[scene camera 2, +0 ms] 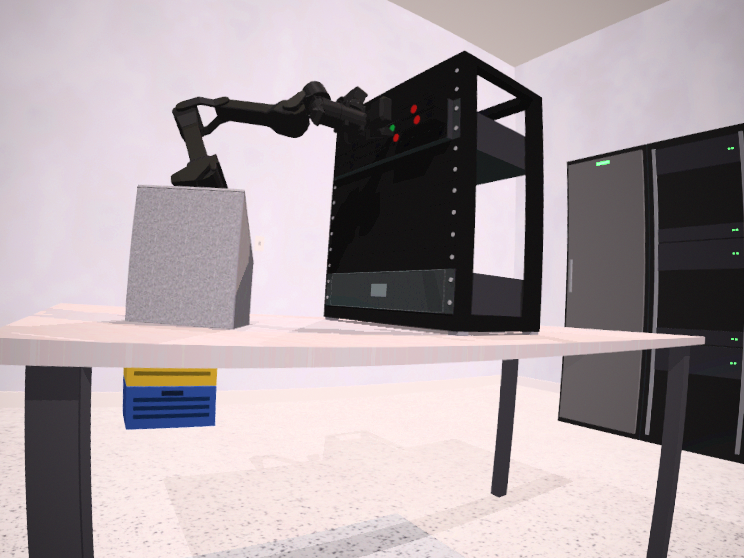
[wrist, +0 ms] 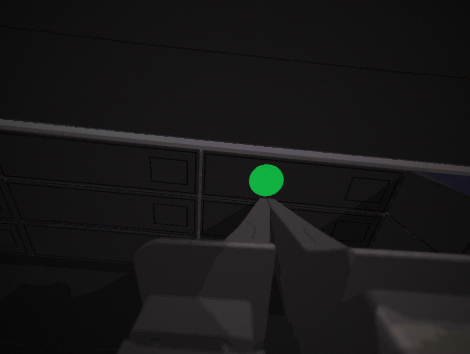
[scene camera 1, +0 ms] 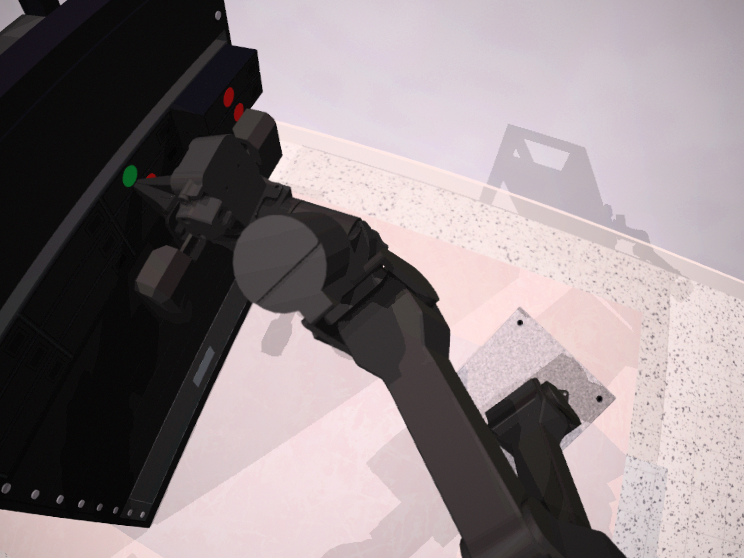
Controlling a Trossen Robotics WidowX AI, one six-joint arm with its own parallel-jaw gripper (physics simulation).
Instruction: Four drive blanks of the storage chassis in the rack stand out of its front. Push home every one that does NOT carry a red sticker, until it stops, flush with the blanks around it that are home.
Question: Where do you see a black rack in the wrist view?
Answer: At 112,112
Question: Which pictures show the black rack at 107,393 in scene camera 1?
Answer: Scene camera 2, the wrist view and scene camera 1: all of them.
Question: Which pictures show the gripper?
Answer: Scene camera 2, the wrist view and scene camera 1: all of them.
